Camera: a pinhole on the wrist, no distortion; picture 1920 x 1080 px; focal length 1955.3 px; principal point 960.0 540.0 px. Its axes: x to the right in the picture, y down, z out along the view. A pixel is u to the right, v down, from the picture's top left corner.
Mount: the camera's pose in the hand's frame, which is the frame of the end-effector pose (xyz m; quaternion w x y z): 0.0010 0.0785 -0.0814 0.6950 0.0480 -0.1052 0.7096
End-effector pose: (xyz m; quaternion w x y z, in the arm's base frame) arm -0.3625 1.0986 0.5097 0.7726 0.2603 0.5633 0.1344
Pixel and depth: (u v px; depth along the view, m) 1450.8 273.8 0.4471
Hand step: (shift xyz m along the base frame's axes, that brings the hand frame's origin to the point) 0.3756 -0.0079 0.1203
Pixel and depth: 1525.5 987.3 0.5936
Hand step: 0.4396 -0.1276 0.3330
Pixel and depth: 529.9 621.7 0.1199
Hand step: 0.0256 0.0086 0.0316
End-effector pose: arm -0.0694 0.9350 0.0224 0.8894 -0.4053 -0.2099 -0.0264
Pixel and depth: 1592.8 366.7 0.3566
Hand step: -0.0771 0.2914 0.0902
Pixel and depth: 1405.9 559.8 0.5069
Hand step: -0.1787 0.3684 0.1779
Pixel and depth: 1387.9 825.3 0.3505
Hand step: -0.1514 0.2409 0.0725
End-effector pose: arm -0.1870 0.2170 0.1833 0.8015 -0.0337 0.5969 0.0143
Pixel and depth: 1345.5 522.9 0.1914
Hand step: 0.0996 0.0821 0.0423
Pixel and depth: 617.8 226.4 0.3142
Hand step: 0.2180 -0.0274 0.0363
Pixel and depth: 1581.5 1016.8 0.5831
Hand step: 0.4281 0.1713 0.3253
